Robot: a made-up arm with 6 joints.
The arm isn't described. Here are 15 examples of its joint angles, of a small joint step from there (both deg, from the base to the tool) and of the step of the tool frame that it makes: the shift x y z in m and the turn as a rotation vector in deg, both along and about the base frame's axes.
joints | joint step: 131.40 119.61 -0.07 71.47 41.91 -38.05 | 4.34 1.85 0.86 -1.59 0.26 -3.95
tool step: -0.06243 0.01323 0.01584 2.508 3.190 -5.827
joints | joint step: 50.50 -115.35 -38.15 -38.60 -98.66 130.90 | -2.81 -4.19 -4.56 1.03 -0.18 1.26
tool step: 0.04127 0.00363 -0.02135 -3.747 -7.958 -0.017
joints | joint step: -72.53 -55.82 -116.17 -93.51 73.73 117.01 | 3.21 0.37 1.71 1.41 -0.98 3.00
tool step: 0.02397 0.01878 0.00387 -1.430 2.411 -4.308
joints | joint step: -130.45 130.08 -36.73 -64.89 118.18 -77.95 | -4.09 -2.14 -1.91 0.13 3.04 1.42
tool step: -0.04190 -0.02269 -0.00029 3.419 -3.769 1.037
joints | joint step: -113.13 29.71 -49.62 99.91 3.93 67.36 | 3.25 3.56 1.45 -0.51 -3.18 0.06
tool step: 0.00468 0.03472 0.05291 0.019 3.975 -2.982
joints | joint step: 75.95 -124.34 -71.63 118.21 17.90 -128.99 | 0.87 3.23 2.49 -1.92 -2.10 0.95
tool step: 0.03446 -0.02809 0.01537 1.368 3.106 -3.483
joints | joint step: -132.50 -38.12 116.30 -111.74 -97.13 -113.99 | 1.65 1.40 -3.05 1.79 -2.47 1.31
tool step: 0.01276 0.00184 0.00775 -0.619 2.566 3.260
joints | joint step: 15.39 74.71 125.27 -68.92 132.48 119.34 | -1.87 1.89 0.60 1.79 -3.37 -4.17
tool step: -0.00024 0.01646 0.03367 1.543 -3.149 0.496
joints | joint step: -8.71 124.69 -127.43 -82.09 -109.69 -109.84 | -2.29 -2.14 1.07 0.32 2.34 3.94
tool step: -0.00968 -0.00739 0.00439 2.144 -2.185 -2.505
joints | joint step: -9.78 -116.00 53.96 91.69 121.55 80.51 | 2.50 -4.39 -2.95 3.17 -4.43 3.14
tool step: 0.00251 -0.02146 0.00993 -3.019 2.198 -12.084
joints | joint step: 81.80 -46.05 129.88 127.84 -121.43 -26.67 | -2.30 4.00 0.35 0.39 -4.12 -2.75
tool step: 0.02615 0.00885 -0.03980 4.076 -2.242 2.300
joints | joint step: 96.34 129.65 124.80 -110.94 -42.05 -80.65 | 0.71 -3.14 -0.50 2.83 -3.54 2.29
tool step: -0.01315 -0.01654 -0.07792 -8.361 -2.236 2.399
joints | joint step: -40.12 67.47 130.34 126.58 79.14 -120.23 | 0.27 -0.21 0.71 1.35 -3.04 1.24
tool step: 0.00247 0.00015 -0.00588 0.840 -4.109 1.995
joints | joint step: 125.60 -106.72 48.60 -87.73 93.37 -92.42 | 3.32 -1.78 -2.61 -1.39 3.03 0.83
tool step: 0.01667 0.02157 -0.01471 0.153 1.663 3.917
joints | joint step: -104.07 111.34 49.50 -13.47 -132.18 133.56 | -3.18 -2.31 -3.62 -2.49 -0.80 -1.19
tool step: -0.01990 -0.01177 0.00025 0.373 0.467 0.648
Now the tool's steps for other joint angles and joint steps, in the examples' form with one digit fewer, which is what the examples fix.
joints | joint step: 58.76 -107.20 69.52 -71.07 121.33 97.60 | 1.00 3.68 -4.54 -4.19 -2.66 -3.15
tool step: -0.0122 -0.0849 -0.0081 4.72 -2.70 6.47
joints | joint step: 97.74 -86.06 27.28 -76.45 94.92 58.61 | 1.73 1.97 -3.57 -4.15 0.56 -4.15
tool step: 0.0099 -0.0516 -0.0240 0.41 -1.38 5.48
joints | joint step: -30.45 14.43 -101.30 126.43 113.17 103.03 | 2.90 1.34 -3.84 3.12 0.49 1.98
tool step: 0.0549 0.0295 -0.0305 0.12 4.07 5.38
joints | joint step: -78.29 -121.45 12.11 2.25 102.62 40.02 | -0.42 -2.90 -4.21 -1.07 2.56 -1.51
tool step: 0.0162 0.0068 0.0227 2.35 0.02 -1.44
